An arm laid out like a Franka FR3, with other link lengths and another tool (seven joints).
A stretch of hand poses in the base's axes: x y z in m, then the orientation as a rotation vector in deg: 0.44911 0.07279 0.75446 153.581 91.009 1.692; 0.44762 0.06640 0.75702 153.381 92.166 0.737; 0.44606 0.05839 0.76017 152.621 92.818 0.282; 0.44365 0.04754 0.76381 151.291 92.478 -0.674; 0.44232 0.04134 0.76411 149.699 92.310 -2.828; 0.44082 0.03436 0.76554 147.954 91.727 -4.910; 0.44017 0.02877 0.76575 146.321 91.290 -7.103; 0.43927 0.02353 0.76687 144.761 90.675 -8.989
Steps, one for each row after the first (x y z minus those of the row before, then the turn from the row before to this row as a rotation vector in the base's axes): -0.00149 -0.00639 0.00256 0.033 0.744 0.699; -0.00156 -0.00801 0.00315 -0.424 0.091 0.606; -0.00241 -0.01085 0.00364 -1.443 -0.153 0.249; -0.00133 -0.00620 0.00030 -1.952 0.467 0.420; -0.00150 -0.00698 0.00143 -2.214 0.275 0.254; -0.00065 -0.00559 0.00021 -2.092 0.464 0.291; -0.00090 -0.00524 0.00112 -2.013 0.293 0.183
